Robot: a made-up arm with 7 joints.
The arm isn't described. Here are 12 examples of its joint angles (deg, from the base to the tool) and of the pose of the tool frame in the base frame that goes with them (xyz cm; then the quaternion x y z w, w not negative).
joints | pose
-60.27 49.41 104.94 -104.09 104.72 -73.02 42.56 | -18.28 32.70 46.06 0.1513 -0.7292 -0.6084 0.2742
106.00 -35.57 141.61 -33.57 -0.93 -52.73 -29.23 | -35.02 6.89 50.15 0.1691 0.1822 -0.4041 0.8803
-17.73 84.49 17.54 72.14 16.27 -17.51 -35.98 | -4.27 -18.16 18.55 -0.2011 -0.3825 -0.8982 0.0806
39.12 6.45 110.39 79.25 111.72 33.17 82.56 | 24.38 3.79 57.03 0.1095 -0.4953 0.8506 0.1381
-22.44 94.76 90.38 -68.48 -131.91 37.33 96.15 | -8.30 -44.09 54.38 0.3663 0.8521 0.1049 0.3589
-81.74 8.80 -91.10 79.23 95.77 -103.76 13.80 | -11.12 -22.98 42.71 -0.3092 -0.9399 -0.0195 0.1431
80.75 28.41 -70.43 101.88 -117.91 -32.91 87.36 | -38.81 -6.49 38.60 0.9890 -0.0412 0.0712 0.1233
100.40 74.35 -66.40 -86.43 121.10 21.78 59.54 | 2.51 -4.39 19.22 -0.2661 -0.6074 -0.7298 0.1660
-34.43 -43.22 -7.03 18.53 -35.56 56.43 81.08 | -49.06 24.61 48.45 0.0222 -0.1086 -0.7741 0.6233
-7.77 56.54 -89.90 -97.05 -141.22 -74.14 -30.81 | -31.93 -37.10 34.01 0.0458 -0.4629 0.3040 0.8314
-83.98 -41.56 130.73 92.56 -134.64 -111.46 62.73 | -64.24 -9.30 78.16 0.2867 -0.1070 0.2924 0.9060
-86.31 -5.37 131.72 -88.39 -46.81 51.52 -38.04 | -12.76 14.78 66.36 0.1711 -0.2948 -0.7245 0.5991
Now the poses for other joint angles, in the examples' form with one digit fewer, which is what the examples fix.
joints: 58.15 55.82 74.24 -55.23 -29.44 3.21 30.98
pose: -28.1 -33.3 52.0 0.415 0.501 0.286 0.704
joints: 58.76 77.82 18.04 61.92 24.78 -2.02 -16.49
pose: 26.6 -23.9 61.2 -0.308 0.456 0.804 0.224
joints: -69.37 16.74 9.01 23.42 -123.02 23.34 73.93
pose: -10.3 23.5 48.4 -0.491 0.134 -0.857 0.083
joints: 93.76 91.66 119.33 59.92 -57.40 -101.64 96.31
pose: 20.5 -18.8 54.1 -0.350 -0.903 0.152 0.198
